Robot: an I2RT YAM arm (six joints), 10 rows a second.
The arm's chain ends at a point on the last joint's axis. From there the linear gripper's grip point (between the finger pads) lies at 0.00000 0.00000 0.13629 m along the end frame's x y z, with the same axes.
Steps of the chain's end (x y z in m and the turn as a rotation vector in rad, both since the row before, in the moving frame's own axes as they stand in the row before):
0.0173 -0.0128 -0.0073 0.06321 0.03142 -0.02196
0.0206 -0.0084 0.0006 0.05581 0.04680 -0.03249
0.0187 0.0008 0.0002 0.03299 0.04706 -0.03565
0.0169 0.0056 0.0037 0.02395 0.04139 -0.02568
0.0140 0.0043 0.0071 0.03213 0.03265 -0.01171
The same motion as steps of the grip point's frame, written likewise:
0.0215 -0.0215 -0.0076 0.06321 0.03142 -0.02196
0.0268 -0.0161 0.0002 0.05581 0.04680 -0.03249
0.0250 -0.0038 0.0000 0.03299 0.04706 -0.03565
0.0225 0.0023 0.0035 0.02395 0.04139 -0.02568
0.0184 -0.0001 0.0070 0.03213 0.03265 -0.01171

